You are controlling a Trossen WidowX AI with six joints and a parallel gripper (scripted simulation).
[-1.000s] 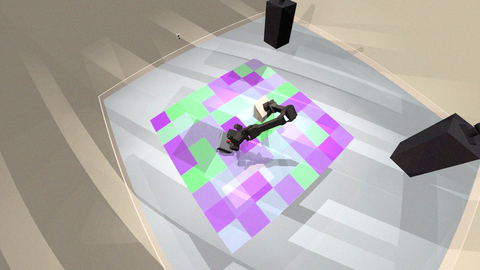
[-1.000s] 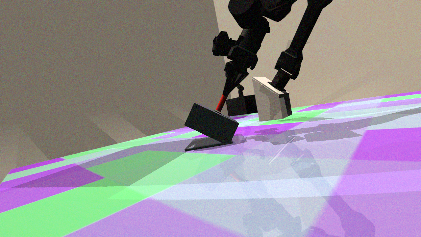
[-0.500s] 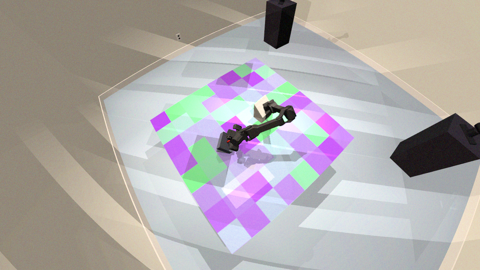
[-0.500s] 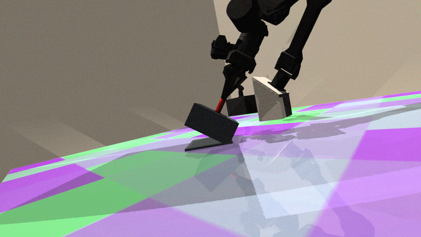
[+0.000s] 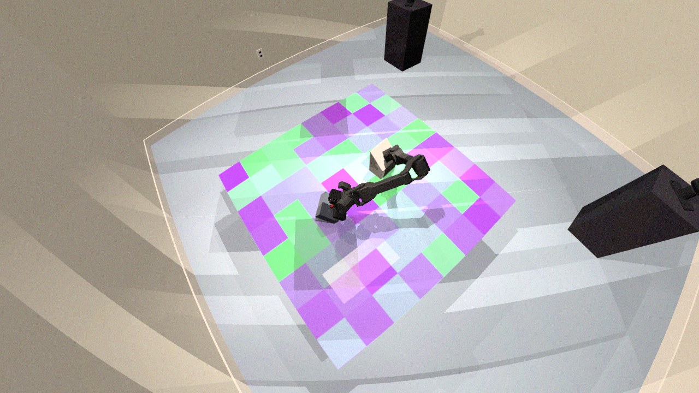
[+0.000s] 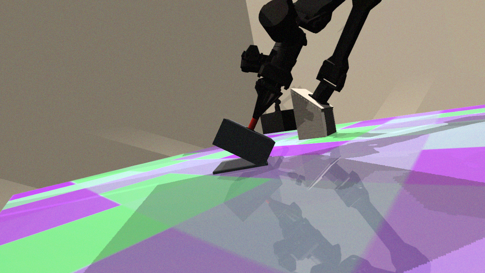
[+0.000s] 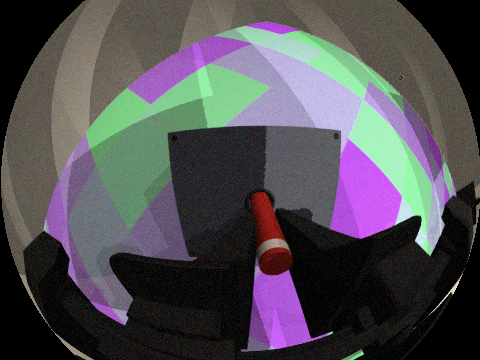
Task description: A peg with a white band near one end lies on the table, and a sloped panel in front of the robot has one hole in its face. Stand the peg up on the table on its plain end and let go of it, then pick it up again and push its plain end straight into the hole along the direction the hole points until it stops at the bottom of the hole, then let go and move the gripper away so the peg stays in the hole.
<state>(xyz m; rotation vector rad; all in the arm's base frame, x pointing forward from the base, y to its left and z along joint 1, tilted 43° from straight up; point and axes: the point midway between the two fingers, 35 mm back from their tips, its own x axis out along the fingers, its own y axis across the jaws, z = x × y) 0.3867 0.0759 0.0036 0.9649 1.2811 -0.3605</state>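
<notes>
Now: gripper tip 2 cm short of the sloped panel, 2 cm to the left of it and 4 cm above it. Round my gripper tip: peg 1 cm behind, 1 cm to the left, 1 cm above.
</notes>
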